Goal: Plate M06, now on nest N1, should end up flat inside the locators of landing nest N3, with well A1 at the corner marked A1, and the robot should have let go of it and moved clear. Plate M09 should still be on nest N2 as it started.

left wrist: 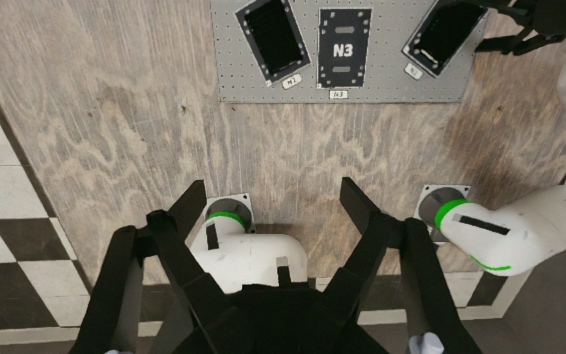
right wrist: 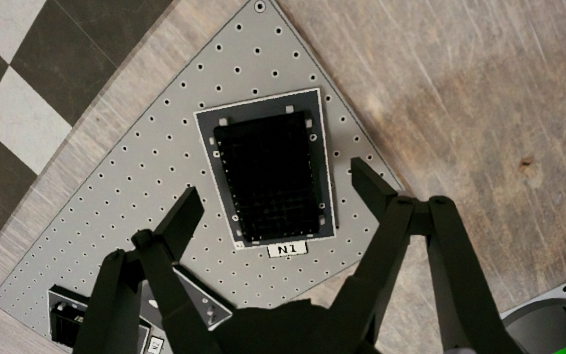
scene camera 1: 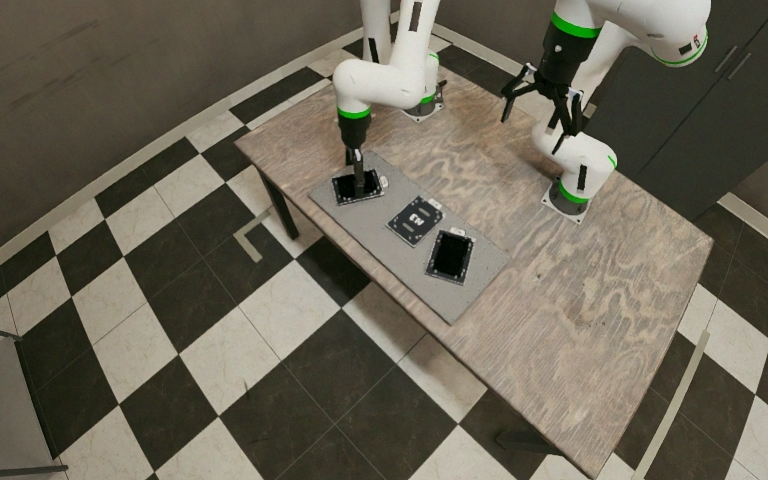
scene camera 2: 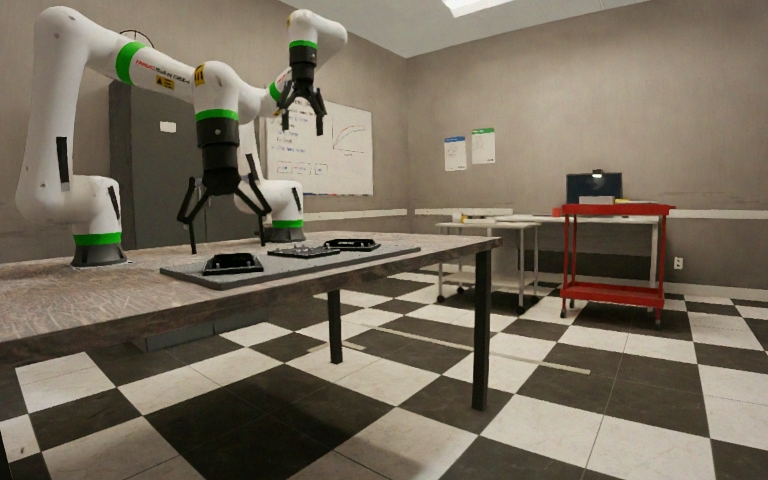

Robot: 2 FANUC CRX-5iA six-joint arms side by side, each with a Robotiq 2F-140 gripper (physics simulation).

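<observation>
Plate M06 (scene camera 1: 343,186) (scene camera 2: 232,261) (left wrist: 447,30) (right wrist: 270,175), black, lies on nest N1 (right wrist: 322,165); its name is not legible. My right gripper (scene camera 1: 353,181) (scene camera 2: 228,247) (right wrist: 274,185) is open and empty above it, fingers apart on either side, clear of the plate. Landing nest N3 (scene camera 1: 416,219) (scene camera 2: 303,250) (left wrist: 343,50) (right wrist: 200,295) is bare, with a small white corner mark at its lower left in the left wrist view. Plate M09 (scene camera 1: 451,255) (scene camera 2: 352,243) (left wrist: 274,37) lies on nest N2. My left gripper (scene camera 1: 530,135) (scene camera 2: 303,130) (left wrist: 274,190) is open and empty, high above the table.
The nests stand on a grey perforated board (scene camera 1: 453,302) (left wrist: 300,95) (right wrist: 125,190) on the wooden table (scene camera 1: 572,300) (left wrist: 150,140). N3 lies between N1 and N2. The left arm's base (scene camera 1: 568,204) and right arm's base (scene camera 1: 421,107) stand along the table's far side in scene camera 1.
</observation>
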